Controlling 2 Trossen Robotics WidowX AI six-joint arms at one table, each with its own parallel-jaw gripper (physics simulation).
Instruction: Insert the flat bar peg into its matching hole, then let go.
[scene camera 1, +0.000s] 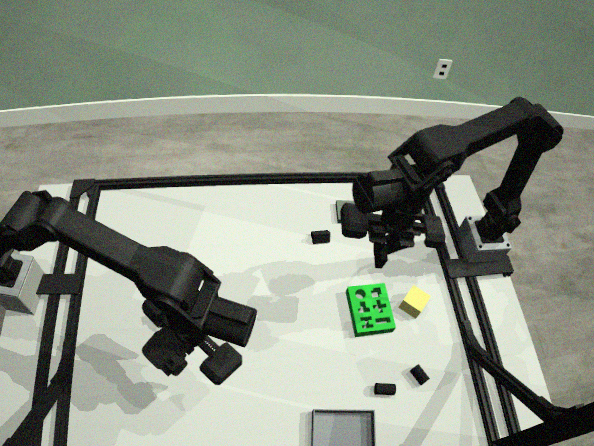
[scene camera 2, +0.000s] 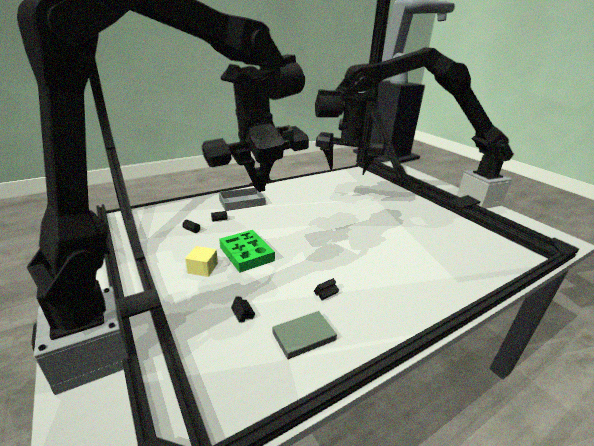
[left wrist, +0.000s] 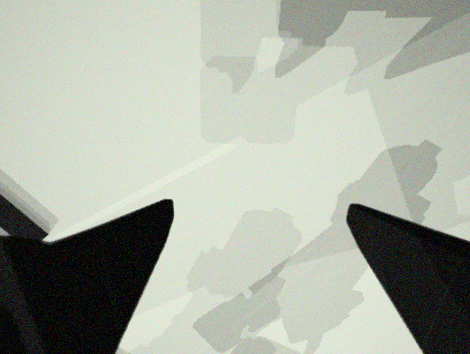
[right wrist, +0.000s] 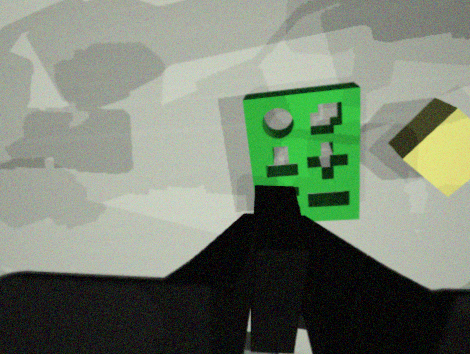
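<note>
The green hole board lies flat on the table. Its slot-shaped bar hole is in a corner and looks unfilled. My right gripper is shut on the dark flat bar peg, which is hard to tell from the black fingers. It is raised above the table; in the right wrist view it covers the board's lower-left corner, left of the bar hole. My left gripper is open and empty, far from the board.
A yellow block stands beside the board. Several loose black pegs lie around it. A grey tray and a flat grey-green slab lie farther off. Black rails edge the table.
</note>
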